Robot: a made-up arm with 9 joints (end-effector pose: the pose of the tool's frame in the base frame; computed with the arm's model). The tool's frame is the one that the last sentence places. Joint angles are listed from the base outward.
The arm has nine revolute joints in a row. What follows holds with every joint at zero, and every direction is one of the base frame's.
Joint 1 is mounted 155.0 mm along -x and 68.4 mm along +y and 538.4 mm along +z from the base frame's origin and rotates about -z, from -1.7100 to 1.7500 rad.
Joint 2 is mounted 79.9 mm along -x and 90.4 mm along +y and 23.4 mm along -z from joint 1 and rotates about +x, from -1.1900 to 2.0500 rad.
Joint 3 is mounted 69.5 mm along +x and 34.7 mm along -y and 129.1 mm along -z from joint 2 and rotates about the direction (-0.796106, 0.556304, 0.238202), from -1.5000 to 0.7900 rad.
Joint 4 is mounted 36.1 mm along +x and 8.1 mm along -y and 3.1 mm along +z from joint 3 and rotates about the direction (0.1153, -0.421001, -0.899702), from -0.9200 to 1.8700 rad.
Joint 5 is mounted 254.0 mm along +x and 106.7 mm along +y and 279.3 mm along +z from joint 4 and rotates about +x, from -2.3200 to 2.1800 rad.
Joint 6 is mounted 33.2 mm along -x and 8.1 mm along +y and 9.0 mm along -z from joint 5 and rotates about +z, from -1.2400 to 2.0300 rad.
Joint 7 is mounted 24.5 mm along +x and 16.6 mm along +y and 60.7 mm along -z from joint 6 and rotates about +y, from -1.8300 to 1.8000 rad.
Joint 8 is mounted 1.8 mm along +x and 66.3 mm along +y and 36.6 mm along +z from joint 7 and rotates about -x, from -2.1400 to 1.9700 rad.
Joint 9 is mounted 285.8 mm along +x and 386.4 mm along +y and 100.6 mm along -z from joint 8 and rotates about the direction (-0.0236, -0.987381, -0.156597), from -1.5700 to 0.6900 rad.
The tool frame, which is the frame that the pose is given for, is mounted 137.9 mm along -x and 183.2 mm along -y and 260.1 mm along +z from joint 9; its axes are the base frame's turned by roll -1.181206, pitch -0.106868 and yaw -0.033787 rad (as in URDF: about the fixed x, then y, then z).
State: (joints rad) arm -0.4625 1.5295 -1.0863 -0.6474 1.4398 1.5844 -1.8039 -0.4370 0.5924
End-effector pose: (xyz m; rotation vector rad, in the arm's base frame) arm -0.3281 0.0593 0.5095 -1.0846 -0.4352 0.9385
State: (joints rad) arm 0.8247 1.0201 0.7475 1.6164 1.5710 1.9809 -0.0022 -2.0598 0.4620
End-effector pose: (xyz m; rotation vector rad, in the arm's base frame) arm -0.2799 -0.0319 0.7168 0.3701 -1.6796 0.1572
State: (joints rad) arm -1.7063 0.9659 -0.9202 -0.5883 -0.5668 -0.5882 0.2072 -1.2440 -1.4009
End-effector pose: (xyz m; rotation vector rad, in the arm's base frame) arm 0.2836 0.6978 0.6815 1.3198 0.4694 2.2817
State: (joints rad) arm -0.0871 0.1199 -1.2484 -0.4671 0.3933 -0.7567 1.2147 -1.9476 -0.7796
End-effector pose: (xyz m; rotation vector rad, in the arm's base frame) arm 0.2251 0.2001 0.4933 2.4466 0.5351 0.7559
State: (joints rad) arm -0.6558 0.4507 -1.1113 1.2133 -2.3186 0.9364 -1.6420 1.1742 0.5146
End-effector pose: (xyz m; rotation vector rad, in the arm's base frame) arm -0.2514 0.0294 0.2290 -1.6970 -1.3067 -0.4302
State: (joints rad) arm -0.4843 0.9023 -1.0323 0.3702 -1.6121 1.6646 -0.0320 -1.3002 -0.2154
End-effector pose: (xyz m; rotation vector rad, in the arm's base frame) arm 0.1090 0.0534 0.5646 0.5825 0.2394 1.4842
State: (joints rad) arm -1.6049 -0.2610 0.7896 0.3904 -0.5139 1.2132 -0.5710 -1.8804 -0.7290
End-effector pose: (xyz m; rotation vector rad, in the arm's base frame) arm -0.6919 0.6081 0.2987 1.0061 -1.0751 -2.7578
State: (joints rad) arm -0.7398 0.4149 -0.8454 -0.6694 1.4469 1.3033 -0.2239 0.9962 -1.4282
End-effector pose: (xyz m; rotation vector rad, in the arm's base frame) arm 0.0044 -0.3987 1.1278 0.2519 -1.1946 1.0019
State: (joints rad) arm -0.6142 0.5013 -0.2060 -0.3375 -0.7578 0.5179 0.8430 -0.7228 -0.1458
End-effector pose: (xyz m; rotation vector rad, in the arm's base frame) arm -0.0592 0.6596 0.6783 -1.0992 0.3024 1.3317
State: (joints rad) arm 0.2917 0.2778 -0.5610 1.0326 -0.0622 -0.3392 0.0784 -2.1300 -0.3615
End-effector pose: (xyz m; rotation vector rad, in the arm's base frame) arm -0.4165 -0.3291 0.3716 1.4735 -1.2931 -1.3914
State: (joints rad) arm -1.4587 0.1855 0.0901 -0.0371 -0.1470 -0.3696 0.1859 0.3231 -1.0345
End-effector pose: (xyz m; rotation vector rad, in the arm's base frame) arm -0.3804 0.9201 0.5650 -1.9396 0.1530 1.4927
